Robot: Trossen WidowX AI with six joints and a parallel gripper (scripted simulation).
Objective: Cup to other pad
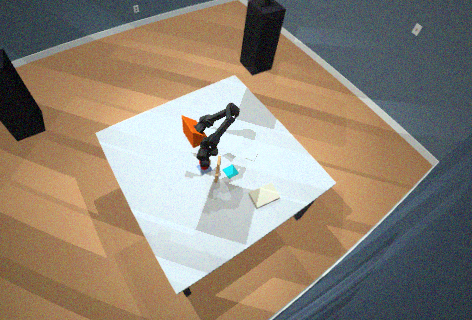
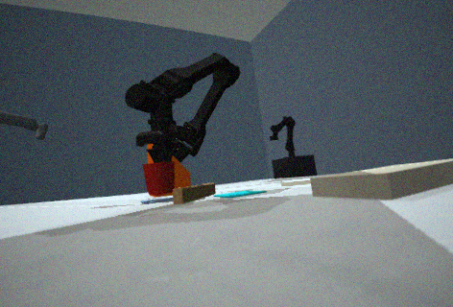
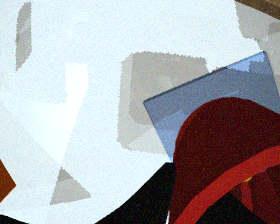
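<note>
My gripper tip is 140 mm short of the cyan pad, 130 mm to the right of it and 60 mm above it. From my gripper tip the other things lie so: wooden stick: 80 mm ahead, 60 mm to the left, 50 mm below; then red cup: 30 mm ahead, 20 mm to the right.
</note>
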